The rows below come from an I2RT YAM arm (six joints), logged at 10 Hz.
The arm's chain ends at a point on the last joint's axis. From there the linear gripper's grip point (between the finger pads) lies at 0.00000 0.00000 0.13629 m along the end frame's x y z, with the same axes.
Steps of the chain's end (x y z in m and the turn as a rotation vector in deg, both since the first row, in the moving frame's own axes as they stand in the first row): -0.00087, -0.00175, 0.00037, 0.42, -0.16, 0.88; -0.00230, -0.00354, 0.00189, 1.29, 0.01, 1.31; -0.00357, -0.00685, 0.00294, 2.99, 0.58, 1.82; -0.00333, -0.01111, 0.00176, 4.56, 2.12, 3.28; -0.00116, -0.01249, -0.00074, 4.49, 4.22, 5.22
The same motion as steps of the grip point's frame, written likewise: -0.00124, -0.00275, 0.00037, 0.42, -0.16, 0.88; -0.00224, -0.00661, 0.00186, 1.29, 0.01, 1.31; -0.00208, -0.01394, 0.00275, 2.99, 0.58, 1.82; 0.00201, -0.02179, 0.00124, 4.56, 2.12, 3.28; 0.00933, -0.02268, -0.00153, 4.49, 4.22, 5.22
